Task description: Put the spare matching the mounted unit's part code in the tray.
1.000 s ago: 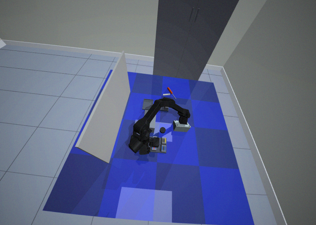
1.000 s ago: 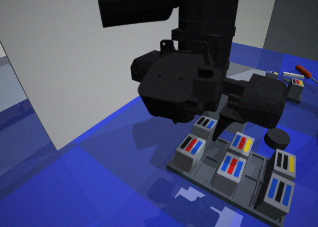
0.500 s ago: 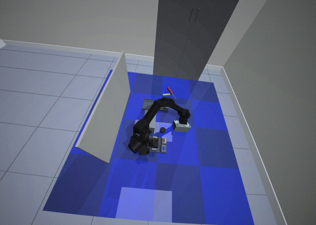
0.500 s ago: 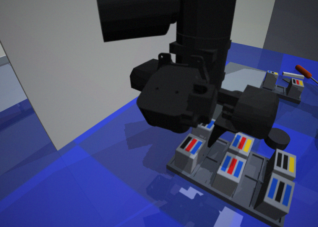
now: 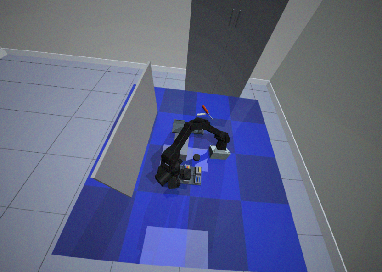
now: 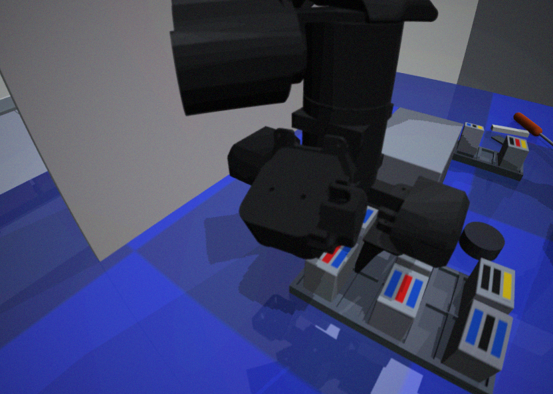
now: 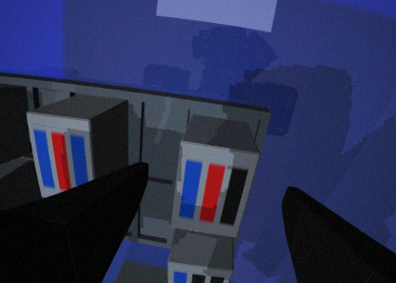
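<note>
Right now the spare block is 10 mm to the right of my gripper tip and 10 mm below it. The rest, counted from my gripper tip: black puck: 140 mm behind, 160 mm to the right, 50 mm below; tall grey panel: 240 mm ahead, 220 mm to the right, 170 mm above; flat grey tray: 20 mm ahead, 420 mm to the right, 50 mm below.
</note>
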